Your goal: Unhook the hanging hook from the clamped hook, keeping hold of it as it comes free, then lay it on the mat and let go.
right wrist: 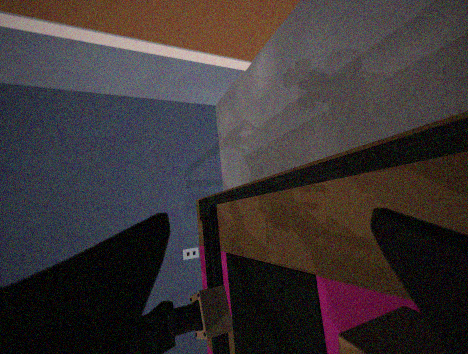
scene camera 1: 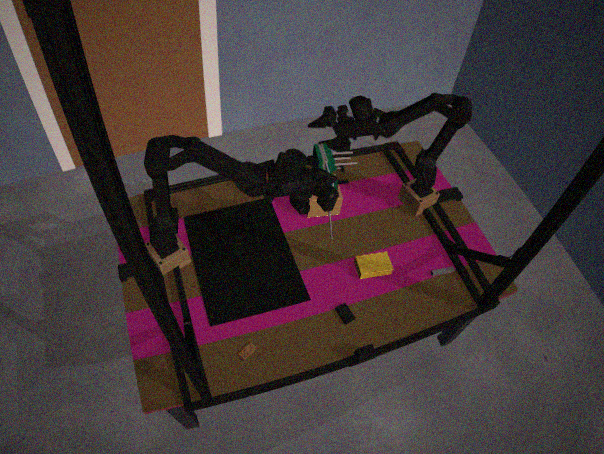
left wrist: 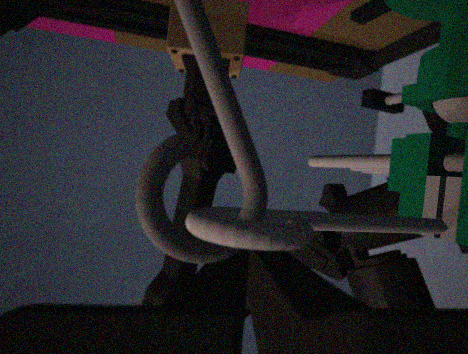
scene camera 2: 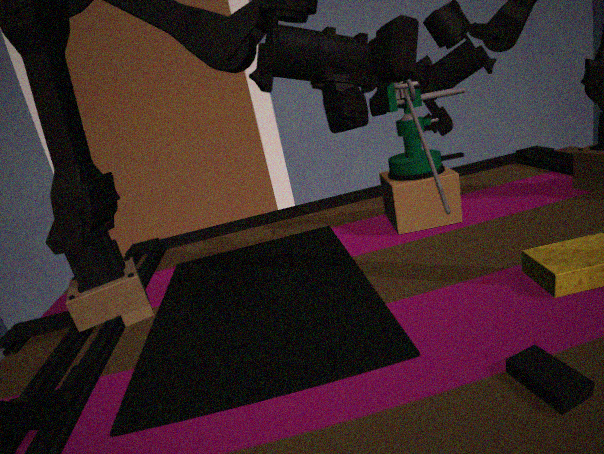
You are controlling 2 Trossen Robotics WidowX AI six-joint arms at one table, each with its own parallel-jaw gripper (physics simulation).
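Places are measured from the left arm's base along level axes (x down, y ahead, z right), in centimetres.
Pixels of known places: left gripper, between the fingertips: (scene camera 1: 336, 178) (scene camera 2: 421, 74); right gripper, between the fingertips: (right wrist: 268, 220) (scene camera 1: 313, 134) (scene camera 2: 385, 116); left arm's base, origin of its link: (right wrist: 197, 315) (scene camera 1: 165, 246) (scene camera 2: 101, 277); right arm's base, origin of its link: (scene camera 1: 421, 189).
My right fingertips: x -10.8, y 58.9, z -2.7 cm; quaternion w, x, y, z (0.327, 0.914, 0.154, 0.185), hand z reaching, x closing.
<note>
Ahead of a thing's pixels: the offset from my right fingertips to its top centre. "spot": to the spot under its first point. Level surfaces: height alone.
The grey hanging hook (scene camera 1: 330, 227) (scene camera 2: 428, 158) (left wrist: 225, 105) hangs by its curl on the clamped hook {spot: dz +23.4, dx -6.0, dy -17.6 cm} (left wrist: 254, 232), with its shaft tilted. The clamped hook is held in a green vise {dz +14.7, dx -6.9, dy -5.9 cm} (scene camera 1: 324, 158) (scene camera 2: 410, 144) that stands on a wooden block (scene camera 1: 323, 208) (scene camera 2: 417, 198). My left gripper (scene camera 1: 324, 186) (left wrist: 245, 242) is shut right at the hooks' curls, and I see nothing between its fingers. My right gripper (scene camera 1: 320, 119) (right wrist: 268, 220) is open and empty, above and behind the vise. The black mat {dx +16.9 cm} (scene camera 1: 242, 261) (scene camera 2: 255, 324) (right wrist: 268, 305) lies flat to the left of the block.
A yellow block {dz +43.0, dx +14.5, dy -10.9 cm} (scene camera 1: 374, 265), a small black block {dz +49.1, dx +16.0, dy -28.8 cm} (scene camera 1: 344, 313), a grey piece {dz +59.1, dx +16.0, dy +6.1 cm} (scene camera 1: 443, 271) and a small tan tile {dz +41.2, dx +16.6, dy -57.2 cm} (scene camera 1: 247, 350) lie on the striped table. A black frame runs round the table, with a tall post (scene camera 1: 102, 171) at the left.
</note>
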